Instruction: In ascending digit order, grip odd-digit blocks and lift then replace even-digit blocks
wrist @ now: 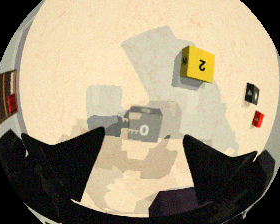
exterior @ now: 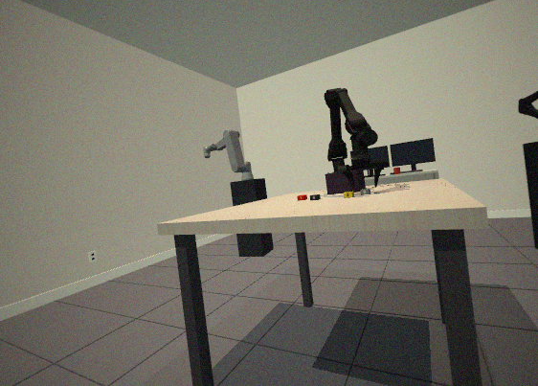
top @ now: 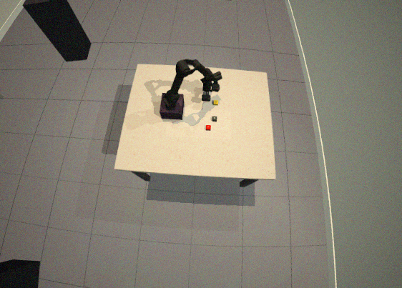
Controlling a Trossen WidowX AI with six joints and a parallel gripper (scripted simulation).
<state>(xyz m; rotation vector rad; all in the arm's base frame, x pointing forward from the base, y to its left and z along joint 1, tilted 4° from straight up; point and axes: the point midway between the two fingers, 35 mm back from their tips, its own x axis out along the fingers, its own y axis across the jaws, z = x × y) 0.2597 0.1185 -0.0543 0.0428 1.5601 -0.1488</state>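
Now: gripper tip 1 cm short of the grey block and 1 cm above it. From my gripper tip the other things lie so: red block (26 cm to the right, 1 cm below); yellow block (7 cm ahead, 6 cm to the right, 1 cm below); black block (5 cm ahead, 19 cm to the right, 1 cm below).
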